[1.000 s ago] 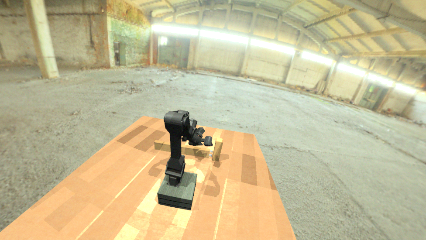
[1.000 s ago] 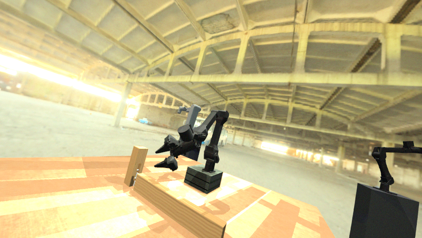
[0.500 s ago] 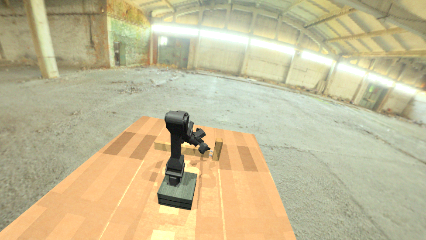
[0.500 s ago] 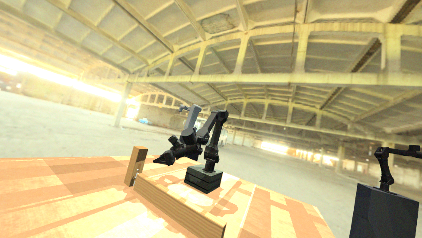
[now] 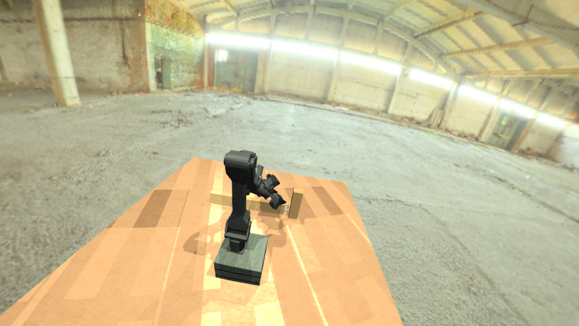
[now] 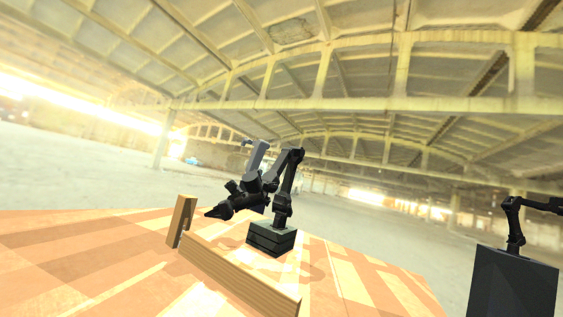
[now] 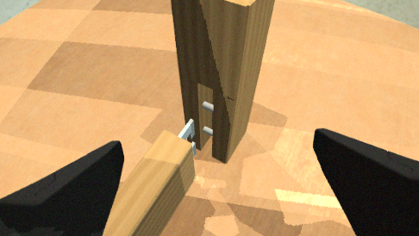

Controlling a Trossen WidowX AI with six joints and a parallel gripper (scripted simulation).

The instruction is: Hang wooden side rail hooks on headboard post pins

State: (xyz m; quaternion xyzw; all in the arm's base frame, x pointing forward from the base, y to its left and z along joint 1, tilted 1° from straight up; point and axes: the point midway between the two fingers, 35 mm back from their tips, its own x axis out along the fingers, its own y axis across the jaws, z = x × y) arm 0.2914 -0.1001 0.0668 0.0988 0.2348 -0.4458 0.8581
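Now: the upright headboard post 8 cm to the right of my gripper tip, 6 cm below it and 4 cm ahead of it.
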